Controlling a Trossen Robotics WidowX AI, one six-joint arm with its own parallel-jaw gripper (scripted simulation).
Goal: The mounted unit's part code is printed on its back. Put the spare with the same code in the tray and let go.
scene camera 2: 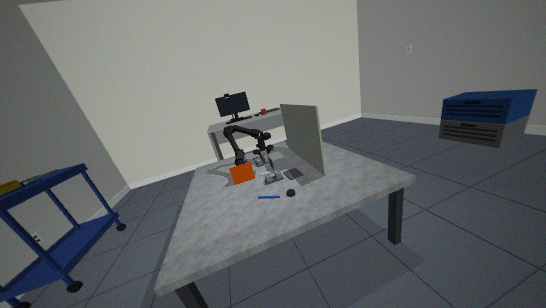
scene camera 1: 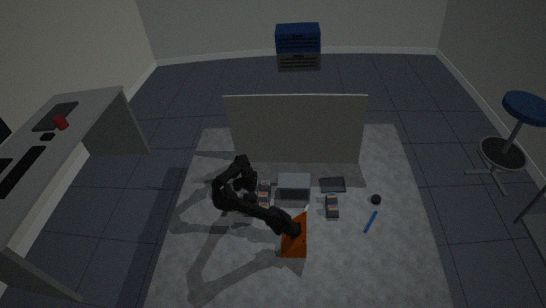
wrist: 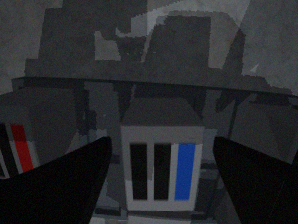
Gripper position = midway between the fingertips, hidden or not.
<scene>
My gripper (wrist: 162,144) is open, holding nothing. Further things: a tall grey panel (scene camera 2: 301,122).
</scene>
